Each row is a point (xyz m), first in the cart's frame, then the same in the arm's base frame.
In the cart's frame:
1: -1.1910 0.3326 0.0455
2: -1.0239 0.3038 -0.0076
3: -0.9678 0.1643 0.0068
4: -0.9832 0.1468 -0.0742
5: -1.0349 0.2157 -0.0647
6: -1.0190 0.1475 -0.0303
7: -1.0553 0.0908 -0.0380
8: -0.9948 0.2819 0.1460
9: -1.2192 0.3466 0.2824
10: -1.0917 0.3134 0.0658
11: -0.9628 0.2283 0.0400
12: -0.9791 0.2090 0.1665
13: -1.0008 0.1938 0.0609
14: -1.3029 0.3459 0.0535
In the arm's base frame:
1: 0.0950 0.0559 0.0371
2: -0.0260 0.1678 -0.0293
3: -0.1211 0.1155 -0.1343
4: -0.1819 0.1036 -0.0772
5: -0.1137 0.1094 -0.0240
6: -0.1365 0.0716 -0.0884
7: -0.1610 0.0084 -0.0896
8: 0.0567 0.1542 -0.1630
9: 0.2802 0.0122 -0.1076
10: 0.0581 0.1140 -0.0398
11: -0.0619 0.1569 -0.1307
12: 0.0215 0.1150 -0.2197
13: -0.0526 0.1032 -0.1408
14: 0.1533 -0.0193 0.0981

